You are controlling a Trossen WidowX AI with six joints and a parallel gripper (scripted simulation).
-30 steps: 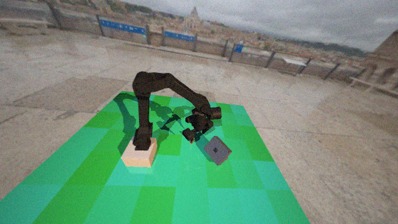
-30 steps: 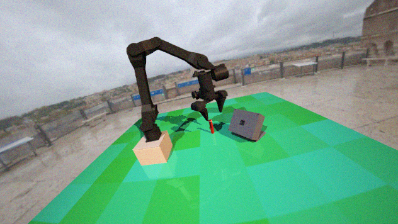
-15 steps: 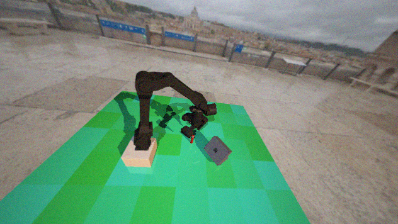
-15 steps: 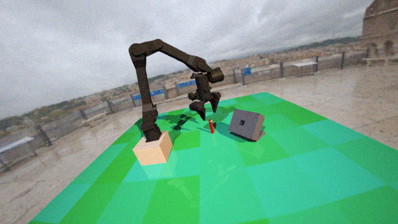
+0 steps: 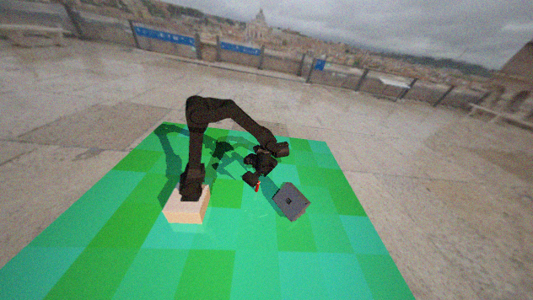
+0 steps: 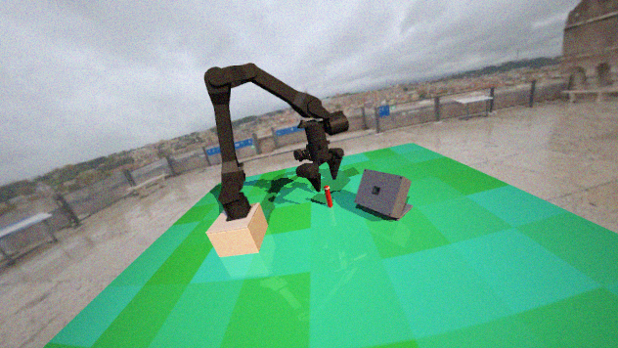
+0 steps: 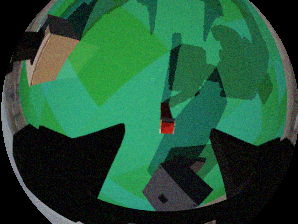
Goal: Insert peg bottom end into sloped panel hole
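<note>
My gripper tip is now 3 cm above the red peg. From my gripper tip the other things lie so: grey sloped panel: 15 cm ahead, 9 cm to the right, 2 cm below.
</note>
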